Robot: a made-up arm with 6 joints.
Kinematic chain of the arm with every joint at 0, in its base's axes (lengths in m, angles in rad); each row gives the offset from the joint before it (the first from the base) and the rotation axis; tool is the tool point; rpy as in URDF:
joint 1: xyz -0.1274 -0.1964 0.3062 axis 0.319 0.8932 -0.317
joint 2: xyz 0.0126 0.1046 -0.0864 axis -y
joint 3: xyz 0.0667 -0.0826 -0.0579 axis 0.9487 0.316 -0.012
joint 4: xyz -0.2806 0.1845 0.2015 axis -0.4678 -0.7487 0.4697
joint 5: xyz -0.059 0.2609 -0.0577 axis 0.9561 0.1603 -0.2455
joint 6: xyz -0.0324 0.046 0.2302 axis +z
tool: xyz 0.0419 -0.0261 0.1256 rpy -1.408 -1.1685 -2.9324
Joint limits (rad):
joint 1: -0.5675..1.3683
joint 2: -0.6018..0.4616
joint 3: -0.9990..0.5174
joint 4: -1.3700..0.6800
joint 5: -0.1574..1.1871
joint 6: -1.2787..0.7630
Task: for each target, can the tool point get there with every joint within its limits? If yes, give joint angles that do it. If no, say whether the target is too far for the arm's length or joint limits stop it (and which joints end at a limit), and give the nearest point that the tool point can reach.
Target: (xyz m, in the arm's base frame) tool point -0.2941 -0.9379 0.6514
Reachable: no: joint limits stop it (at a limit: joint 1, joint 2, joint 3, joint 6) | nearest point -0.0394 -0.3850 0.5323 | short by 0.620 m
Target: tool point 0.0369 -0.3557 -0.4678
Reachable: no: joint limits stop it (at a limit: joint 1, joint 2, joint 3, joint 4, joint 5, joint 6) | nearest point 0.0825 -0.2604 -0.1088 | short by 0.374 m
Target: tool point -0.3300 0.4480 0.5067
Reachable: yes | joints 0.2883 -0.1332 -0.5022 0.0230 0.0424 -0.0728
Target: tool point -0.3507 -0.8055 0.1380
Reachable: no: joint limits stop it (at a limit: joint 1, joint 2, joint 3, joint 4, joint 6) | nearest point -0.4104 -0.3060 0.2985 | short by 0.528 m
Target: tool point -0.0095 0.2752 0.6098
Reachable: yes | joints 0.6300 -0.2722 -0.4551 -0.2875 0.3287 0.3659
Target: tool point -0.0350 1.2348 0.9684
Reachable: no: too far | nearest point -0.1449 0.5800 0.6653 | short by 0.730 m
